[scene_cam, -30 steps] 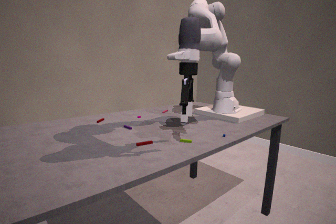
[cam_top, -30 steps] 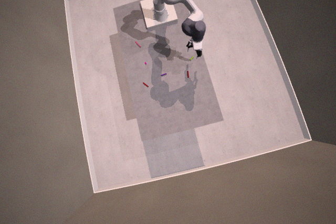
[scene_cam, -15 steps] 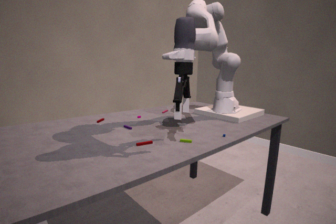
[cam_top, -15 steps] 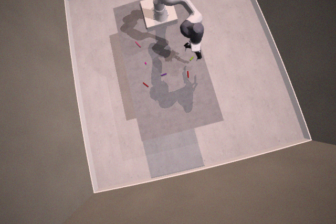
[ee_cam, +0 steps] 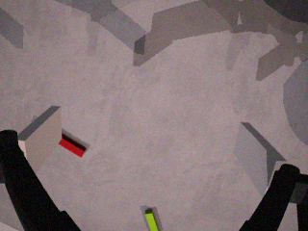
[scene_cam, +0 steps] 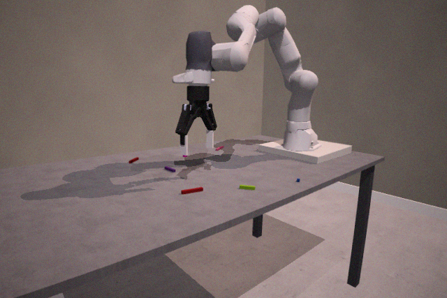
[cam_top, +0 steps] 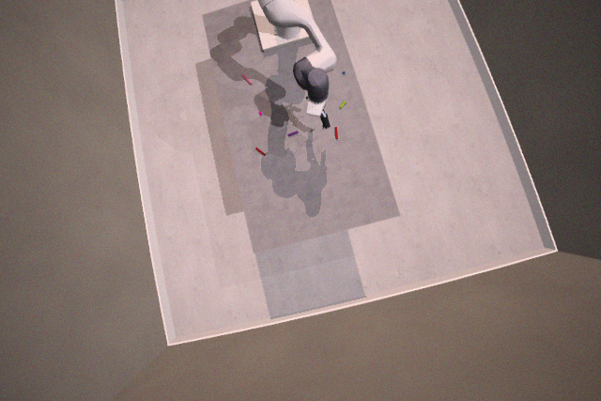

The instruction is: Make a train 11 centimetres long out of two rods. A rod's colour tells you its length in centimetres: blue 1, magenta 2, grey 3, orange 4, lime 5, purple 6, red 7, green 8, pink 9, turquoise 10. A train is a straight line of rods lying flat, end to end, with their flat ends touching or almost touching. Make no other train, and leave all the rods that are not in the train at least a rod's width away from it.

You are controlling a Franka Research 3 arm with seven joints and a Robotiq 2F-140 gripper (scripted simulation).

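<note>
Now: hand 16 cm to the left of the purple rod, 11 cm above it and 1 cm short of it. The rest, counted from my hand: red rod: 11 cm below, 9 cm to the left, 9 cm ahead; magenta rod: 31 cm to the right, 17 cm behind, 11 cm below; lime rod: 18 cm to the left, 11 cm below, 7 cm behind.
</note>
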